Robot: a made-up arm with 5 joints.
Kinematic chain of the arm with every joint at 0, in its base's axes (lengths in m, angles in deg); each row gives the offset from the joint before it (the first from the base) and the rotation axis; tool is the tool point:
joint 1: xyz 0 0 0.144 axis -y
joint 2: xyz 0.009 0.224 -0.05 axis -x
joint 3: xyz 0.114 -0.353 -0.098 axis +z
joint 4: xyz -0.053 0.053 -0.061 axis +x
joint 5: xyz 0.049 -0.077 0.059 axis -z
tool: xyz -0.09 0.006 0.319
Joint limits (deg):
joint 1: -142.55..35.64
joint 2: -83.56..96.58
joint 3: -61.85..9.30
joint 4: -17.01..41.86
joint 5: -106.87..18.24
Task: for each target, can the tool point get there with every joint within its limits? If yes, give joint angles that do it. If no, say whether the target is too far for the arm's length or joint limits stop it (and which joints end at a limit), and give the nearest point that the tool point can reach.
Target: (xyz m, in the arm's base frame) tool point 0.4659 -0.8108 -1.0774
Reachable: no: too far | nearest point 0.2088 -0.2158 -0.4033 | short by 0.935 m
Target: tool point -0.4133 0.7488 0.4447
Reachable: no: joint limits stop it (at a limit: joint 1, joint 2) | nearest point -0.2426 0.4587 0.4565 | short by 0.337 m
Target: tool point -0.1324 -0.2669 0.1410
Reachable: yes | joints -45.20 -19.72 -47.36 24.40 -60.62
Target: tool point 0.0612 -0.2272 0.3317
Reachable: yes | joints -53.99 15.13 -44.60 33.01 -43.27
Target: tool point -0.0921 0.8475 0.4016
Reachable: no: joint limits stop it (at a limit: joint 1, joint 2, joint 3, joint 4) | nearest point -0.0774 0.5133 0.4208 | short by 0.335 m
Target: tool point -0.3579 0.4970 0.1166
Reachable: no: joint limits stop it (at a limit: joint 1, joint 2, joint 3) | nearest point -0.2719 0.3873 0.3289 | short by 0.254 m
